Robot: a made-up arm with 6 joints.
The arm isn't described. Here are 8 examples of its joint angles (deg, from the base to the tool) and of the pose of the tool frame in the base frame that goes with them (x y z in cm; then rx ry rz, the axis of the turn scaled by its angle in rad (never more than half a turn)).
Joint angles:
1: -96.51 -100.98 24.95 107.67 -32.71 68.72
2: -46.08 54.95 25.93 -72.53 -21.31 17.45
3: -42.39 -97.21 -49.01 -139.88 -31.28 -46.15
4: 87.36 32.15 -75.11 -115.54 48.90 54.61
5: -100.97 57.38 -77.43 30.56 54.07 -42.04
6: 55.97 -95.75 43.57 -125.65 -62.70 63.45
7: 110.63 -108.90 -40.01 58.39 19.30 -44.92
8: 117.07 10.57 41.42 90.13 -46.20 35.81
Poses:
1: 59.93 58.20 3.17 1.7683 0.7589 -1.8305
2: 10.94 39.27 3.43 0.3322 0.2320 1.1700
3: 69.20 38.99 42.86 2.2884 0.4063 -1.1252
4: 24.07 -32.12 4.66 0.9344 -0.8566 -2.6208
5: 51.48 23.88 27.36 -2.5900 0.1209 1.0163
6: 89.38 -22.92 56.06 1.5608 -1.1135 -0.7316
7: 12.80 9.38 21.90 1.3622 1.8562 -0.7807
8: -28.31 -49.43 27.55 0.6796 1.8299 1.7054
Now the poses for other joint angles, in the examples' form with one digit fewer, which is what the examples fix.
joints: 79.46 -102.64 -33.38 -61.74 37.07 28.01
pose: -4.9 -21.4 39.3 -0.676 1.206 -1.847
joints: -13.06 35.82 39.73 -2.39 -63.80 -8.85
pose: -7.5 44.2 22.1 0.860 0.743 0.543
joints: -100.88 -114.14 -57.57 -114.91 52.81 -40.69
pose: 56.5 40.5 3.8 0.718 -0.110 0.724
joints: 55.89 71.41 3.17 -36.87 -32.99 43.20
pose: -8.6 25.4 48.3 1.489 -0.052 1.413
